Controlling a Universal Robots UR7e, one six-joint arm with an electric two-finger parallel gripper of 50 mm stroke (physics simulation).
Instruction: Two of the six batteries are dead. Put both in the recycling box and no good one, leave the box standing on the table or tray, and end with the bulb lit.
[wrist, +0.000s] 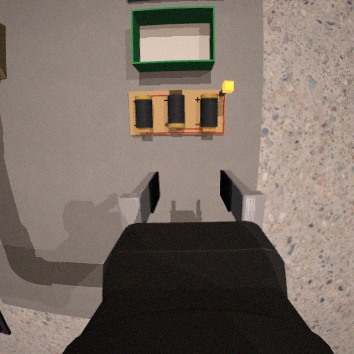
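My gripper is open, with nothing between its fingers. It hangs over the table, below the tan battery board in the wrist view. Three black batteries sit side by side on the board: the left battery and the right battery have their gold bands at the top, the middle battery has its band at the bottom. The bulb, a bright yellow cube, is at the board's upper right corner. The green recycling box stands upright above the board, and no battery shows on its pale floor.
The dark edge of a tray shows at the top; its contents are out of view. A brown object is cut off at the left edge. The grey table ends at the right beside speckled floor. Arm shadows fall on the lower left.
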